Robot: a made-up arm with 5 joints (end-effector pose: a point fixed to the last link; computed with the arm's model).
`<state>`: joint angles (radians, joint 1 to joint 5).
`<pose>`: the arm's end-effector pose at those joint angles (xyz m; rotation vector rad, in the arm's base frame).
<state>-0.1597 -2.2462 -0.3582 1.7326 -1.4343</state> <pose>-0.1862 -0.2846 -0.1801 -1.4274 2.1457 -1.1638</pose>
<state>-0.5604 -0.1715 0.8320 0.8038 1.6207</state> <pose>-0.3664 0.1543 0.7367 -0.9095 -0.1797 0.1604</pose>
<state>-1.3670 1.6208 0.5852 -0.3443 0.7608</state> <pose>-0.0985 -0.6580 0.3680 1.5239 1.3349 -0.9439</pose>
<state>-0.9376 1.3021 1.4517 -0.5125 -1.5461</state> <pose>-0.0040 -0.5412 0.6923 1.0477 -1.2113 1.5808</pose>
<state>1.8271 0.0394 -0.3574 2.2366 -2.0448</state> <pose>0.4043 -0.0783 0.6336 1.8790 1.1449 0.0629</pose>
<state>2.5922 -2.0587 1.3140 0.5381 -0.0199</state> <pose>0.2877 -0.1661 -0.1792 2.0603 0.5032 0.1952</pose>
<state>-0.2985 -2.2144 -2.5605 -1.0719 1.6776</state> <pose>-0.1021 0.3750 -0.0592 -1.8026 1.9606 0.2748</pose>
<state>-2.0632 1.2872 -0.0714 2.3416 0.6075</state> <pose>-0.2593 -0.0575 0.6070 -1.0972 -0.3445 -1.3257</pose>
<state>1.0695 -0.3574 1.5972 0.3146 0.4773</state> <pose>-0.1910 -0.3110 0.7585 0.1651 -0.4352 -0.1057</pose>
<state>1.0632 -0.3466 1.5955 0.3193 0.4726</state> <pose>-0.1909 -0.3050 0.7632 0.1530 -0.4351 -0.1139</pose>
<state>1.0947 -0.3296 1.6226 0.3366 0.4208</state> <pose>-0.1806 -0.2990 0.7721 0.1455 -0.4308 -0.1606</pose>
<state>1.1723 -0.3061 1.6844 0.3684 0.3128</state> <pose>-0.1589 -0.2926 0.7856 0.1429 -0.4246 -0.2519</pose>
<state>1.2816 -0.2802 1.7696 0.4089 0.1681</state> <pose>-0.1311 -0.2858 0.8012 0.1436 -0.4218 -0.3707</pose>
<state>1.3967 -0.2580 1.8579 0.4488 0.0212</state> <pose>-0.1048 -0.2798 0.8153 0.1478 -0.4248 -0.4880</pose>
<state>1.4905 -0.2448 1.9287 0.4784 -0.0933</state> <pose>-0.0852 -0.2767 0.8249 0.1560 -0.4292 -0.5770</pose>
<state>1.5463 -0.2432 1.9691 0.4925 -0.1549</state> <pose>-0.0739 -0.2780 0.8281 0.1666 -0.4288 -0.6227</pose>
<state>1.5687 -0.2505 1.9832 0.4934 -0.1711</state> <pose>-0.0686 -0.2829 0.8264 0.1778 -0.4222 -0.6319</pose>
